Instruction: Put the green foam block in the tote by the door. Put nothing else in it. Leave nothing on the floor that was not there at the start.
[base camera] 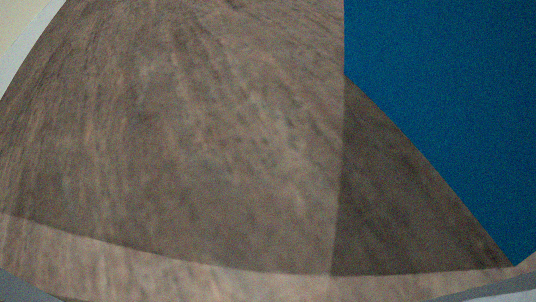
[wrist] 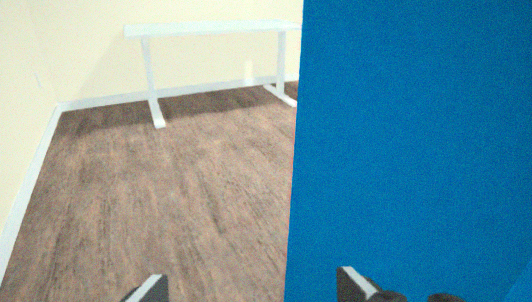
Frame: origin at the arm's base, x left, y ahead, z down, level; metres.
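Where they show: gripper, fingertip midpoint: (wrist: 253, 290).
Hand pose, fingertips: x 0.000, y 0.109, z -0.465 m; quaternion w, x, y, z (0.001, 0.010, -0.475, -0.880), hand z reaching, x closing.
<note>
After its pixels a point has its place.
My gripper (wrist: 252, 284) {x 0.000, y 0.109, z -0.465 m} is open and empty. Its two fingertips show at the bottom of the wrist view, wide apart, the left one over the floor and the right one in front of a blue panel. The green foam block and the tote do not show in either view, and no door can be made out.
A tall blue panel (base camera: 445, 100) {x -0.197, y 0.382, z 0.284 m} (wrist: 410, 150) {x -0.214, y 0.340, z -0.413 m} fills the right side of both views, close by. A white table (wrist: 210, 29) {x 0.265, y 2.425, z -0.323 m} with two legs stands at the back against a cream wall (wrist: 80, 45) {x 1.453, y 2.762, z -0.171 m}. Wood-look floor (base camera: 200, 150) {x 0.147, y 0.438, z 0.397 m} (wrist: 150, 200) {x 0.524, y 1.288, z 0.397 m} lies left of the panel.
</note>
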